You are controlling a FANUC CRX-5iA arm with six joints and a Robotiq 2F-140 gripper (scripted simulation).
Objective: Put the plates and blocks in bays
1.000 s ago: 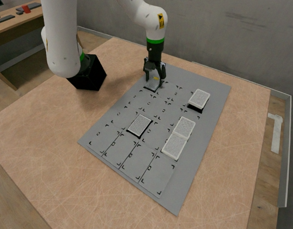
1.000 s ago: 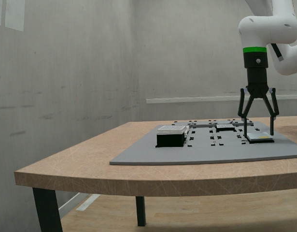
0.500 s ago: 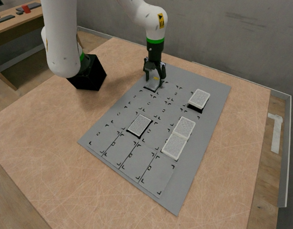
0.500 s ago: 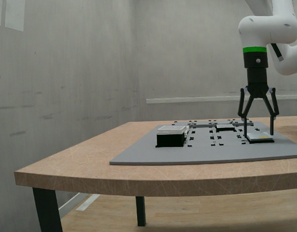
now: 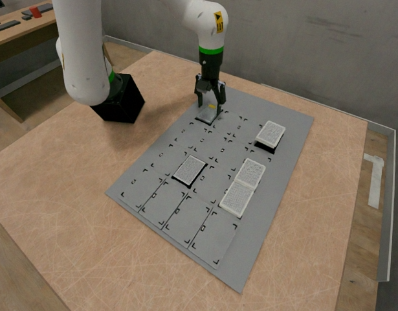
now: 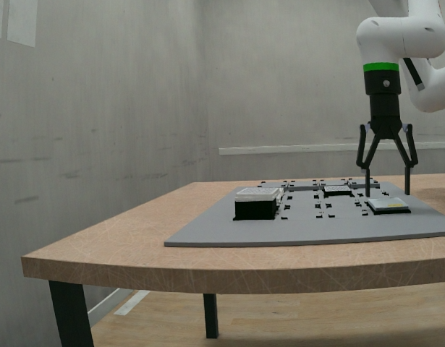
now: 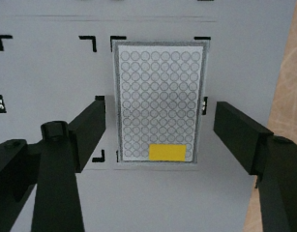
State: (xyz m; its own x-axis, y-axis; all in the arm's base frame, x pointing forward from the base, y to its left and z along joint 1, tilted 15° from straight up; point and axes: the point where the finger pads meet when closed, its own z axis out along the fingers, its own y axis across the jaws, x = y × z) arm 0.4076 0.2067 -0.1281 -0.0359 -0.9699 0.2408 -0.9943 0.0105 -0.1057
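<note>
My gripper is now 40 mm above the clear lid. Also, from my hand: black deep-well block (320 mm ahead, 30 mm below, 10 mm to the right); then black sealed plate (330 mm to the right, 100 mm ahead, 50 mm below).
</note>
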